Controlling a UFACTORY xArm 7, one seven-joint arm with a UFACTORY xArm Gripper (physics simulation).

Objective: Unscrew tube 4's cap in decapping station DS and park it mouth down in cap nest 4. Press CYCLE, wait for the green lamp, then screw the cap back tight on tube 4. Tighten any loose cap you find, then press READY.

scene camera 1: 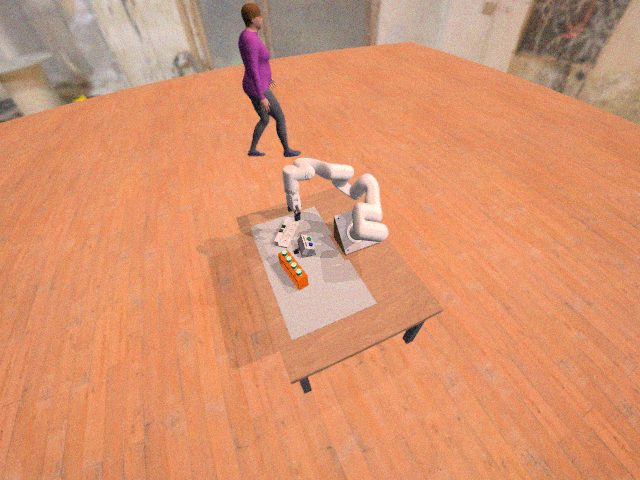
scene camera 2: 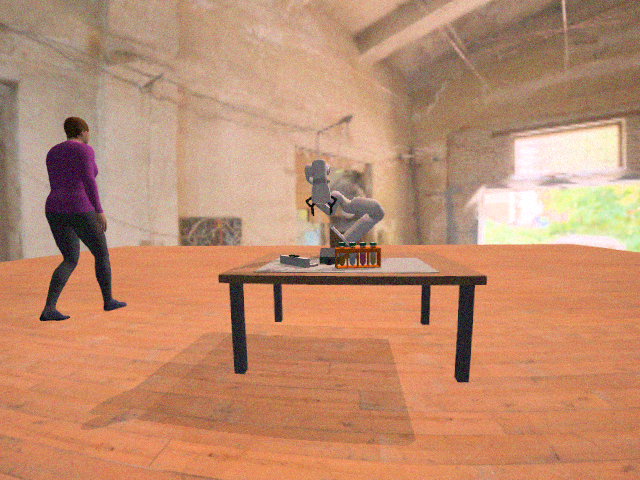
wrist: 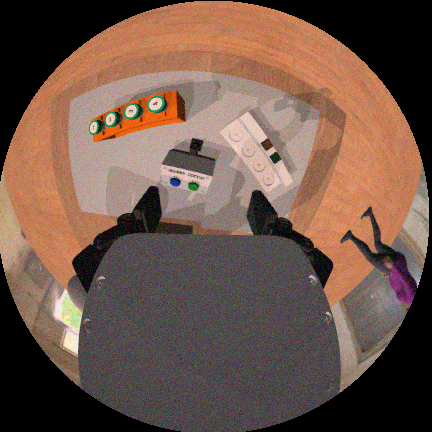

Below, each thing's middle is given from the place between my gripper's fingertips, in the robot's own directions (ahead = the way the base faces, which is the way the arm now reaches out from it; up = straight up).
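The grey control box [wrist: 187, 166] is 20 mm behind my hand and 40 mm to the left of it, and it sits 220 mm below my hand.
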